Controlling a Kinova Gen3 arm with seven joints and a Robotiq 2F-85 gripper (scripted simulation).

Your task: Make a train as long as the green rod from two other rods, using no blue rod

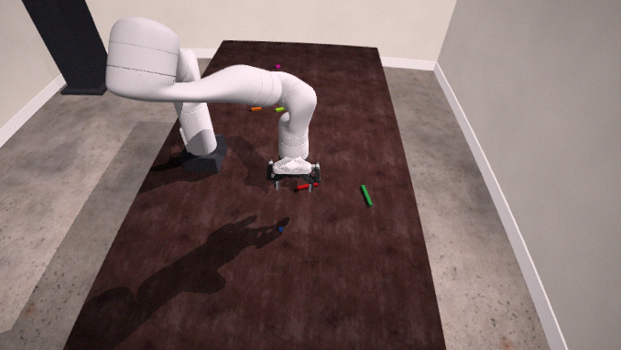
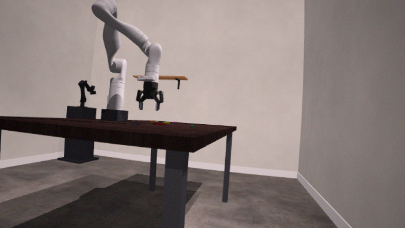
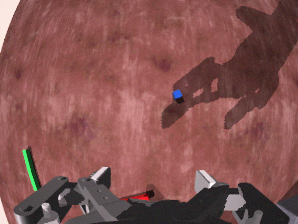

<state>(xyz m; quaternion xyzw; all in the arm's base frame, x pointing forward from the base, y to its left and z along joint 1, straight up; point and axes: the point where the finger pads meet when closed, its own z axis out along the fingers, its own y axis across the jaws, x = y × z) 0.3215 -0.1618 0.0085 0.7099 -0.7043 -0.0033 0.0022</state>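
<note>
The grey rod is 74 cm to the left of my hand, 30 cm behind it and 8 cm below it. From my hand the other things lie so: green rod: 23 cm ahead, 8 cm below, 5 cm to the left; red rod: 8 cm below, 7 cm to the left, 4 cm ahead; small blue rod: 10 cm to the right, 8 cm below, 3 cm behind.
</note>
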